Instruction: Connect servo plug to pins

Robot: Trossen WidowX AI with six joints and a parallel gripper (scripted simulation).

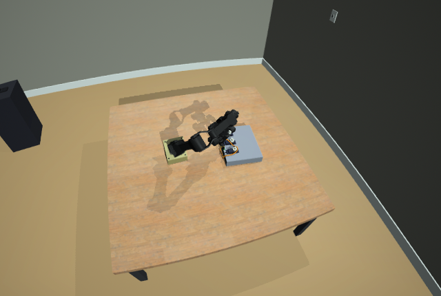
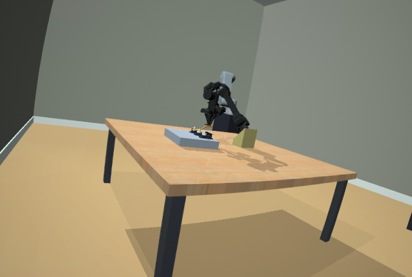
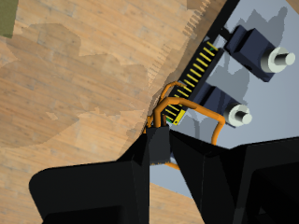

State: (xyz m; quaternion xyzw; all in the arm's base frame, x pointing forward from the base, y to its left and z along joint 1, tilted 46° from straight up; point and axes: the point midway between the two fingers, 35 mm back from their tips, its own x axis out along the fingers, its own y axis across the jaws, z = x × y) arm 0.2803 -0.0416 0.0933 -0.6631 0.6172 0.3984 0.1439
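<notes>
My gripper tip is now 4 cm above the yellow band, 3 cm short of it and 1 cm to the right of it. Round my gripper tip: grey printed holder: 19 cm ahead, 9 cm below, 1 cm to the left.
</notes>
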